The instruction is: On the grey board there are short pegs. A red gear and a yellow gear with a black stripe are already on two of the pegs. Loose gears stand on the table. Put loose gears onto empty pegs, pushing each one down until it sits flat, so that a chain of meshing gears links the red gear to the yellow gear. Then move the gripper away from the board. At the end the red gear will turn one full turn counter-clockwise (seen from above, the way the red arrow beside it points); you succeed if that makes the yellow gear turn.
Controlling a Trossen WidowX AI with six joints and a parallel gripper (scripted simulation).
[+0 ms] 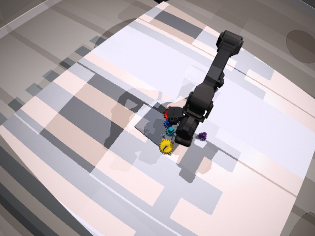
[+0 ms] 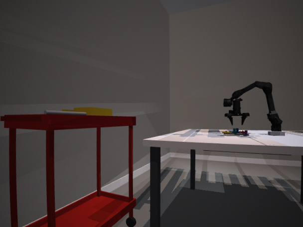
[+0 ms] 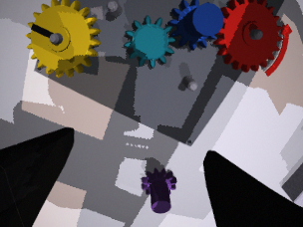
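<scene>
The purple gear is 70 mm behind my gripper tip, 70 mm to the left of it and 60 mm below it. From my gripper tip the other things lie so: teal gear (30 mm ahead, 50 mm to the right, 50 mm below); blue gear (10 mm ahead, 80 mm to the right, 50 mm below); yellow gear (90 mm ahead, 10 mm to the right, 60 mm below).
</scene>
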